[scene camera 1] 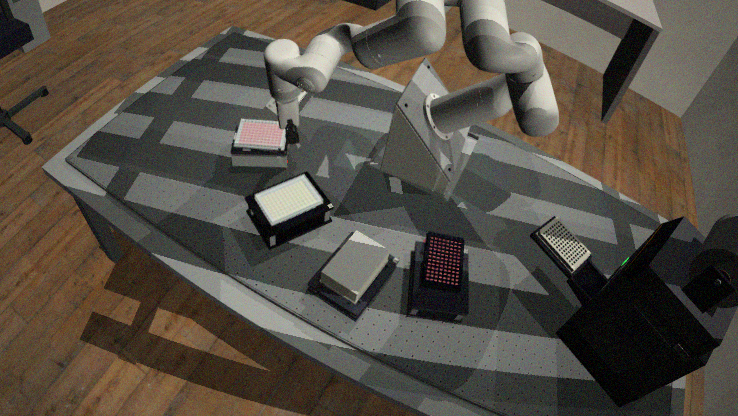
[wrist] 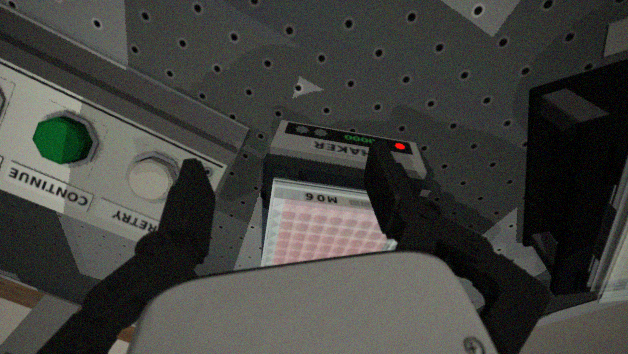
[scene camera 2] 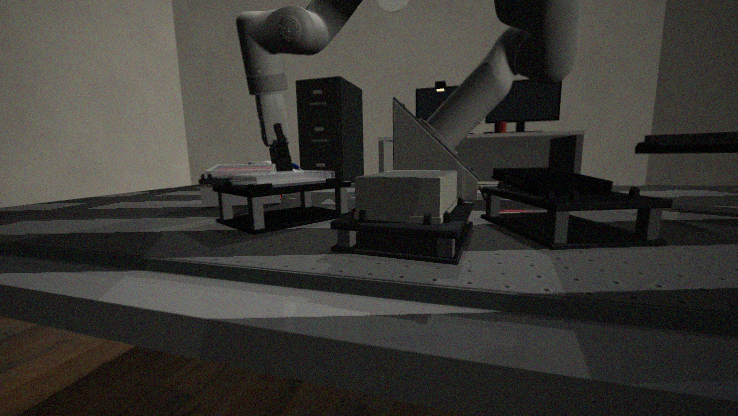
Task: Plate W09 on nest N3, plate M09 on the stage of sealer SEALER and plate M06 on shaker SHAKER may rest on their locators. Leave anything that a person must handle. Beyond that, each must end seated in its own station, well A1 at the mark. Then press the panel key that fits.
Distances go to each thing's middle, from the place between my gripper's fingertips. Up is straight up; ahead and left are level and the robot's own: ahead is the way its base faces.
Scene:
I see my gripper 7 cm short of the shaker station (scene camera 1: 240,156), 5 cm to the left of it and 3 cm above it. From my hand the other things lie so: red-welled black plate (scene camera 2: 537,181) (18 cm ahead, 47 cm to the left, 1 cm below).

